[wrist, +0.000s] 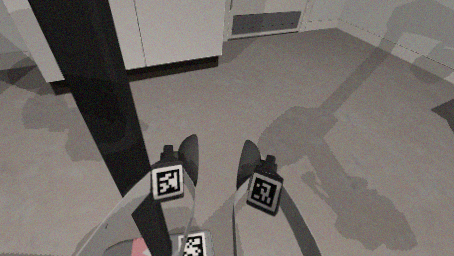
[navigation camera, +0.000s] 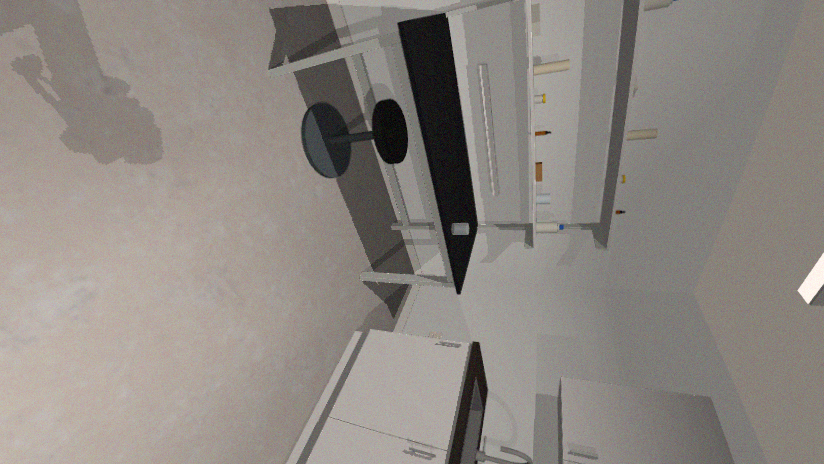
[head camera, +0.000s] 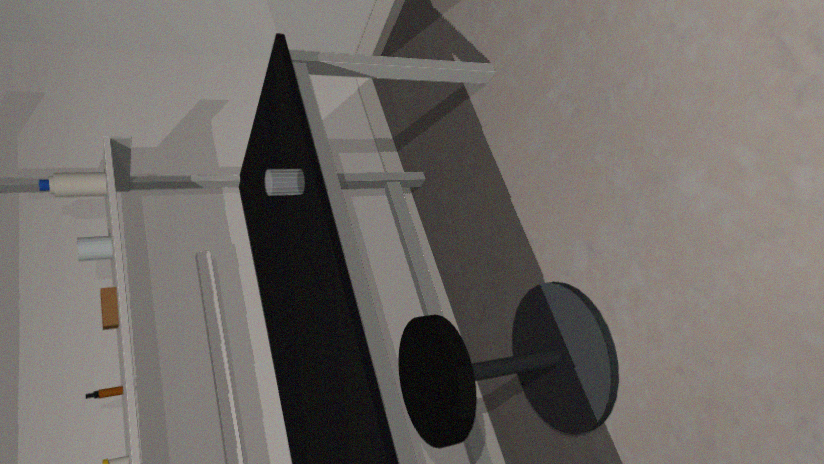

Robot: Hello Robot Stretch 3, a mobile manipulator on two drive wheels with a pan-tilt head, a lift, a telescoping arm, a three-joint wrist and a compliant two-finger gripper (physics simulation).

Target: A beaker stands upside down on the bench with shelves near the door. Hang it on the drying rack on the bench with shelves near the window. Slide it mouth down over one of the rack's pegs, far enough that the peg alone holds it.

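Frame: origin at the robot's base, x ahead, y right, z down, level; millimetres.
Seen in the pictures: gripper, fingertip midpoint: (wrist: 219, 154).
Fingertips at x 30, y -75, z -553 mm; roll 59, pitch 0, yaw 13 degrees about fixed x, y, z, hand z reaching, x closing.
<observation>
Offsets run from my fingertips to a thing's top centre. Level surfaces: height alone.
A clear beaker @(dx +1673, dy +617, dz -300 mm) (head camera: 284, 182) (navigation camera: 459, 228) stands on the black top of the bench @(dz -209 mm) (head camera: 311, 345) (navigation camera: 432, 103), toward one end. Both the head and navigation views are turned on their side. It is too small to tell which way its mouth points. My gripper (wrist: 219, 154) is open and empty in the wrist view, with floor behind its fingertips; it is well away from the beaker, which does not show in that view. The drying rack and its pegs do not show in any view.
A round black stool @(dx +1669, dy +29, dz +70 mm) (head camera: 438, 380) (navigation camera: 390, 131) stands at the bench's front edge. A shelf (head camera: 131, 322) (navigation camera: 531, 115) above the bench holds bottles and a glass vessel (head camera: 94, 248). A white sink cabinet (navigation camera: 397, 386) stands past the bench's end. White cabinets (wrist: 175, 30) stand behind the gripper.
</observation>
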